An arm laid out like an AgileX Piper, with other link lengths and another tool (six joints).
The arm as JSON. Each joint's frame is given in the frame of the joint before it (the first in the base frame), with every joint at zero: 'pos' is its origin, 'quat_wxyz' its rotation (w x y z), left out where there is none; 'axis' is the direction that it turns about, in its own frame. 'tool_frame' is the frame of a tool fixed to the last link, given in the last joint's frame.
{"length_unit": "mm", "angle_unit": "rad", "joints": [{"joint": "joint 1", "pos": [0.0, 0.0, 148.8], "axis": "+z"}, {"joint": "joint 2", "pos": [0.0, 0.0, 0.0], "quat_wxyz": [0.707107, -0.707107, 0.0, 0.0], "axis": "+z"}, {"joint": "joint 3", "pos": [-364.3, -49.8, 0.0], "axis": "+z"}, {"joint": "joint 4", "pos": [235.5, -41.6, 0.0], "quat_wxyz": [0.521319, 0.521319, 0.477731, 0.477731], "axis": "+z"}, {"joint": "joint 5", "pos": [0.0, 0.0, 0.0], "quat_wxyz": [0.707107, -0.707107, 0.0, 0.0], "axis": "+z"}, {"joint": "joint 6", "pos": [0.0, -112.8, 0.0], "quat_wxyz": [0.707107, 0.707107, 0.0, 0.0], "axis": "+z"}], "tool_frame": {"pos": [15.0, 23.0, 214.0], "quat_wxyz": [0.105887, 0.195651, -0.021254, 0.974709]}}
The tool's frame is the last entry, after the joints.
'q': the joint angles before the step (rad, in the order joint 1, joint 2, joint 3, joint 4, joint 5, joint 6). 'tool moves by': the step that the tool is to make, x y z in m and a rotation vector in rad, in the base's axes. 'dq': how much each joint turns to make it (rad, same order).
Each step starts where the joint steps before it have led.
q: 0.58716 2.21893 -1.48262 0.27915 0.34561 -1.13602
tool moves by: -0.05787 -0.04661 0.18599 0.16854 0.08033 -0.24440
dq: -0.04811 -0.40880 -0.00637 -0.07531 0.36052 0.37641
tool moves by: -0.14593 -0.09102 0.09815 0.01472 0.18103 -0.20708
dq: -0.00227 -0.38065 -0.00006 -0.08853 0.49361 0.34453
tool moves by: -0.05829 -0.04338 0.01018 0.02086 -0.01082 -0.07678
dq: 0.00098 -0.21241 0.14576 -0.03221 0.03864 0.08836
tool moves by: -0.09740 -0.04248 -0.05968 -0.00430 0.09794 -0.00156
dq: -0.00002 -0.24712 0.33246 0.04225 0.00001 0.01001
